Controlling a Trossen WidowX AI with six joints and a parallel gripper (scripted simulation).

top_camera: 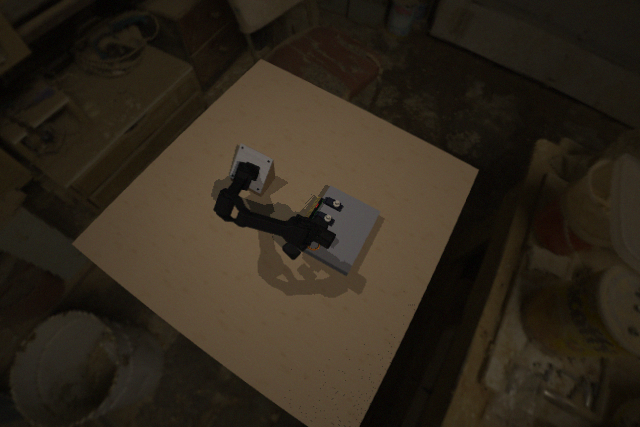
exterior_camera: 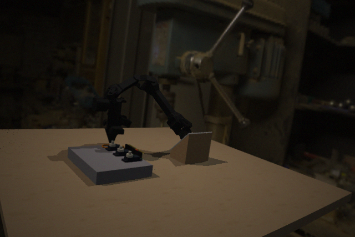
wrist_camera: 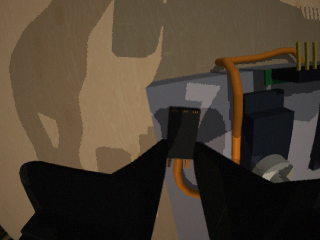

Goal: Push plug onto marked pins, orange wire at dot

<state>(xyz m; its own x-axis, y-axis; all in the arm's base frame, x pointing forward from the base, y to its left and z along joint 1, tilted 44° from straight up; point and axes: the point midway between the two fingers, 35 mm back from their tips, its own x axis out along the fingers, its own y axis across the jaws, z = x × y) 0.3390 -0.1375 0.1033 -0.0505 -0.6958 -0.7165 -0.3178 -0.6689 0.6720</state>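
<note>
The red band lies 30 mm behind my gripper tip, 160 mm to the left of it and 20 mm above it. Also, from my gripper tip: printed holder (130 mm ahead, 130 mm to the left, 30 mm below).
</note>
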